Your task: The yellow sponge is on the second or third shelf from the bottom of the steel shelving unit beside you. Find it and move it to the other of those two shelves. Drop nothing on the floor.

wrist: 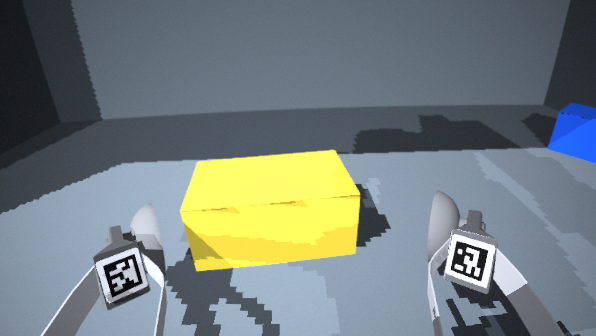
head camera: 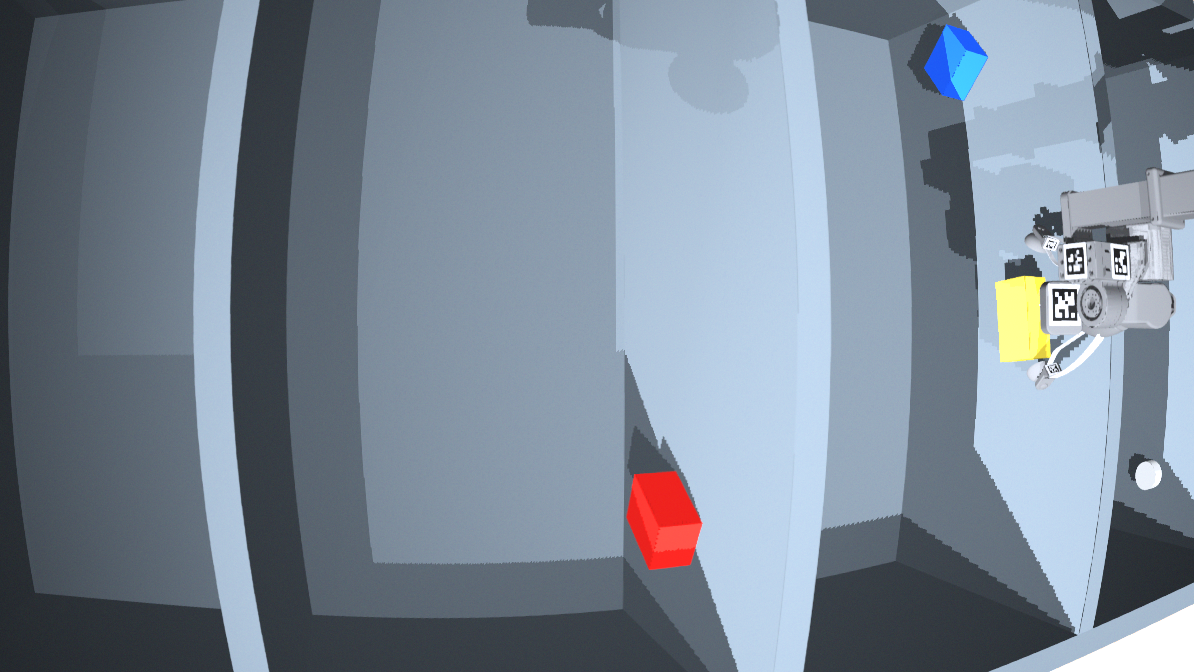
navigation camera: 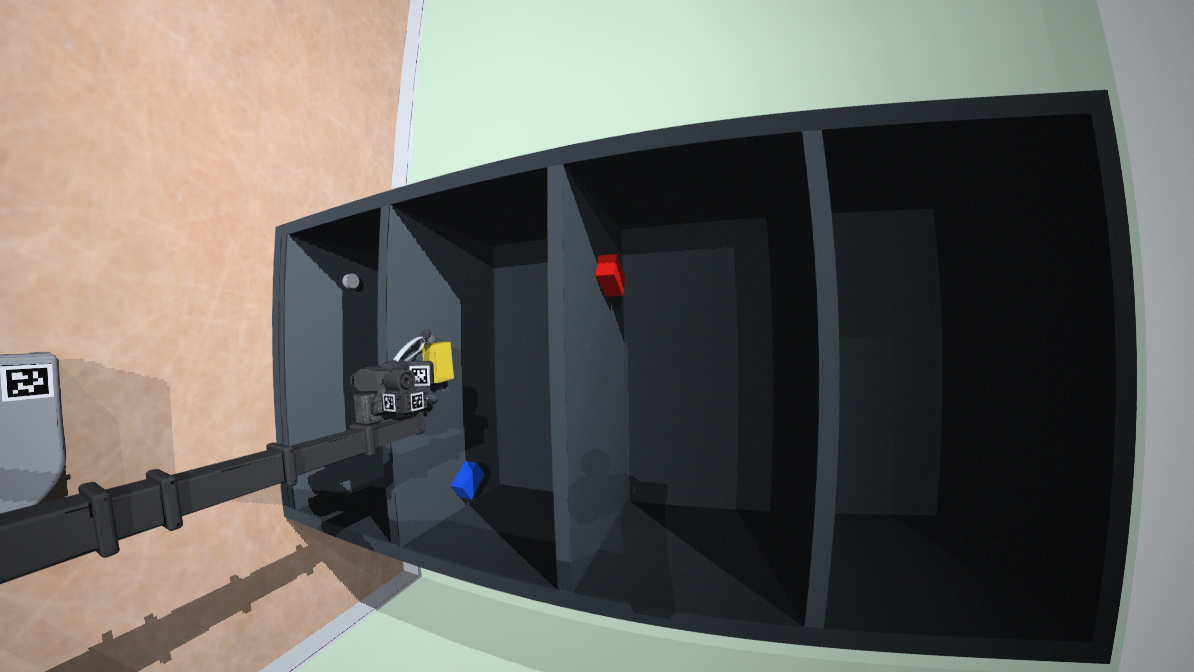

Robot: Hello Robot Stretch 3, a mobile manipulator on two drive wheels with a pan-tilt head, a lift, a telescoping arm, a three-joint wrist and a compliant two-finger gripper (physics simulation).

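The yellow sponge lies on the second shelf from the bottom of the steel shelving unit. My gripper is open over the same shelf. In the wrist view its fingertips stand on either side of the sponge's near part, with a gap on each side; the sponge is nearer the left finger. Part of the sponge is hidden behind the wrist in the head view. The third shelf from the bottom is the one above.
A blue block lies on the sponge's shelf, to its right in the wrist view. A red block lies on the third shelf. A white cylinder stands on the bottom shelf. Side walls bound each shelf.
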